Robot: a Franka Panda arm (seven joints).
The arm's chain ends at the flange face. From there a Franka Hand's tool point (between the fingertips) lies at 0.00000 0.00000 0.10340 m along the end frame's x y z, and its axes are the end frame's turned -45 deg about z.
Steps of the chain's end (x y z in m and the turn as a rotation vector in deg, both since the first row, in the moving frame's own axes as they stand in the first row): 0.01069 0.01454 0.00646 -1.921 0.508 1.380; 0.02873 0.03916 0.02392 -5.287 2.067 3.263; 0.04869 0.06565 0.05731 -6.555 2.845 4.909; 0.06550 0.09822 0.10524 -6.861 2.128 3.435; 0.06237 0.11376 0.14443 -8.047 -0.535 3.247
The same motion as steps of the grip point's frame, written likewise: -0.00456 0.02092 0.00640 -1.718 -0.999 1.380; -0.01174 0.05725 0.02341 -5.200 -2.277 3.263; -0.01722 0.09260 0.05651 -6.647 -2.623 4.909; -0.02950 0.12702 0.10443 -6.356 -3.347 3.435; -0.04752 0.13378 0.14341 -5.312 -6.068 3.247
